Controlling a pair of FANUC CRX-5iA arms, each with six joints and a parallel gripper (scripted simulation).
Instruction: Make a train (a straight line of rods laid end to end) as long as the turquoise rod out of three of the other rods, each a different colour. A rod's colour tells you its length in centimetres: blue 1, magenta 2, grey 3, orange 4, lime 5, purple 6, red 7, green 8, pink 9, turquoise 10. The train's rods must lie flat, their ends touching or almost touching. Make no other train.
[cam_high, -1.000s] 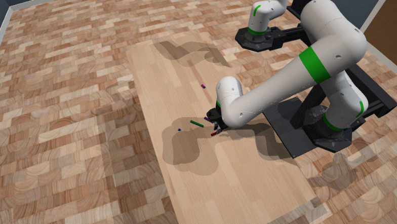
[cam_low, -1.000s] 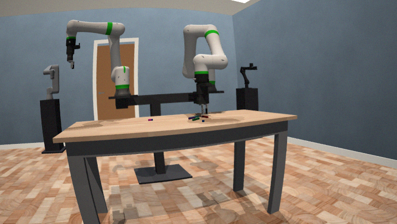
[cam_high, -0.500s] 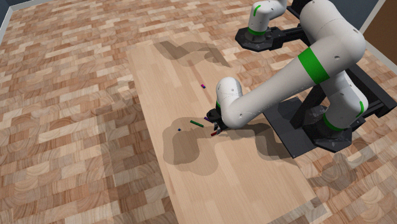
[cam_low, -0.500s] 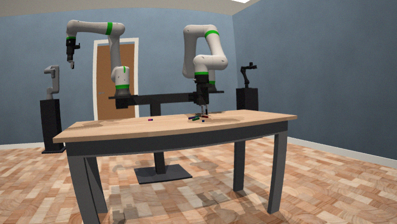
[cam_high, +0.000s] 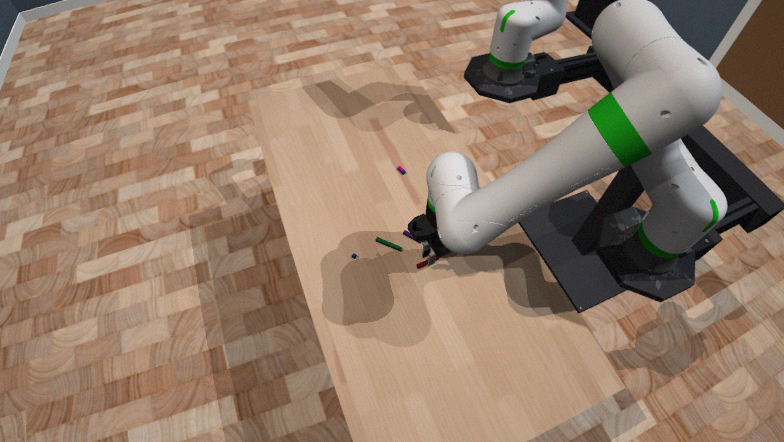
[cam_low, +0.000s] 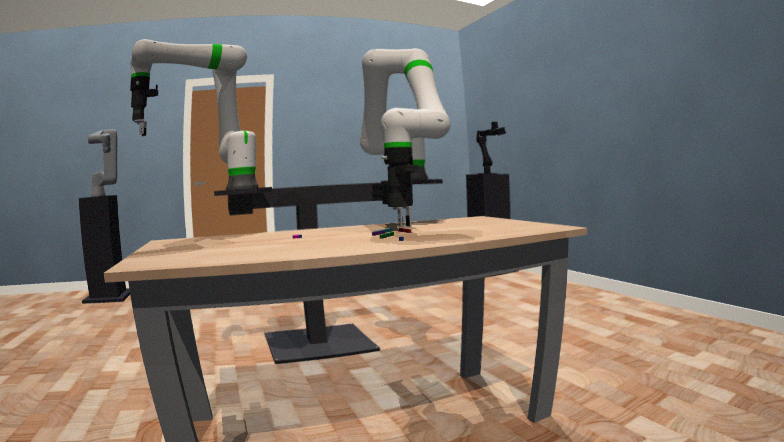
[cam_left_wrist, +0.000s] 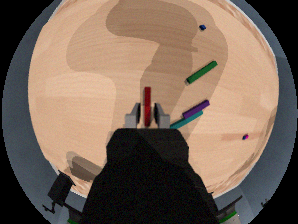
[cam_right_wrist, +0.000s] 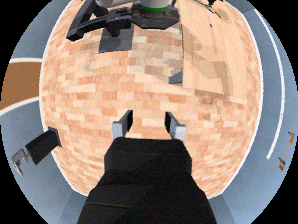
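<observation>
Now: left hand 3 cm above the red rod. Also, from my left hand: turquoise rod (2 cm behind, 7 cm to the right, 3 cm below); green rod (8 cm ahead, 9 cm to the right, 3 cm below); purple rod (1 cm ahead, 9 cm to the right, 3 cm below).
</observation>
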